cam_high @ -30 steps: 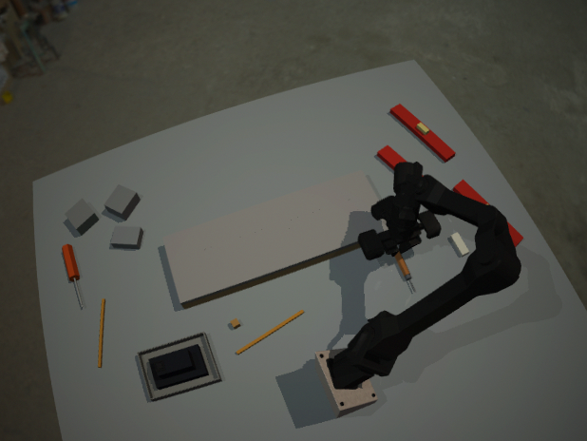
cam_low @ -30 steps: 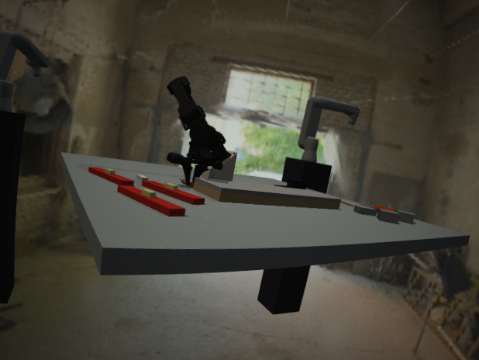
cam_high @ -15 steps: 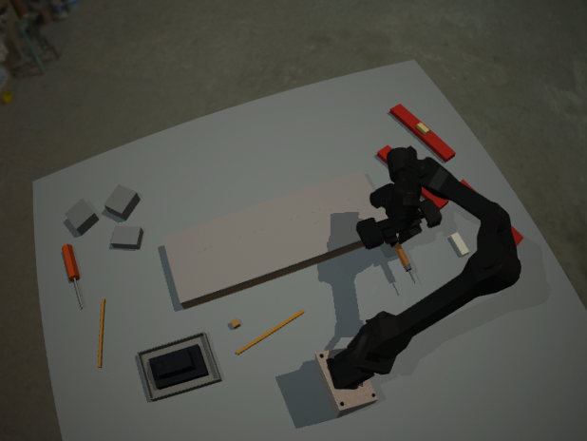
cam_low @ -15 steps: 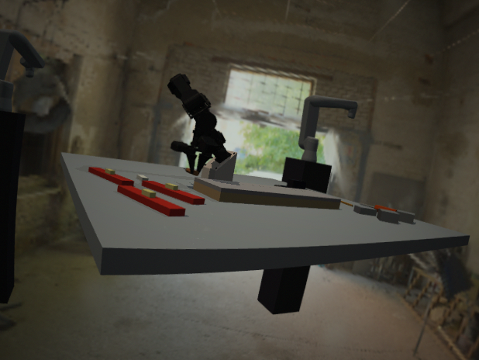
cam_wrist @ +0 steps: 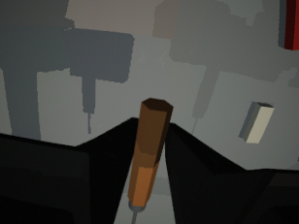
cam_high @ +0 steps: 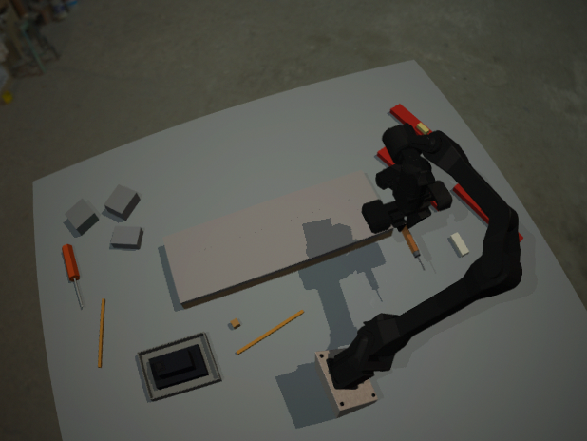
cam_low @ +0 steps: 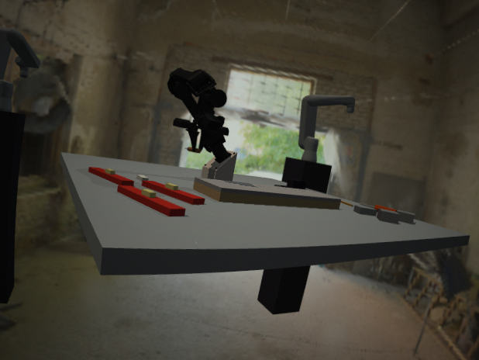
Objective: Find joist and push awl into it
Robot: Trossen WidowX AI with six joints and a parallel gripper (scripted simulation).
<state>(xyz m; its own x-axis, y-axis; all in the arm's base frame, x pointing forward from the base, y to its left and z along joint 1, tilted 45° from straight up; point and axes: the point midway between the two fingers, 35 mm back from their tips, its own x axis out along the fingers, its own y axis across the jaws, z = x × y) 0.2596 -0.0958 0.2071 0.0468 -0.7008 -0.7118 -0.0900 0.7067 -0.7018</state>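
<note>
My gripper tip is 6 cm past the awl and 1 cm to the left of it. Round my gripper tip: grey tray (54 cm to the left, 15 cm behind, 11 cm below); then small white block (17 cm to the right, 11 cm below, 2 cm behind); then small cube (40 cm to the left, 11 cm below, 8 cm behind).
</note>
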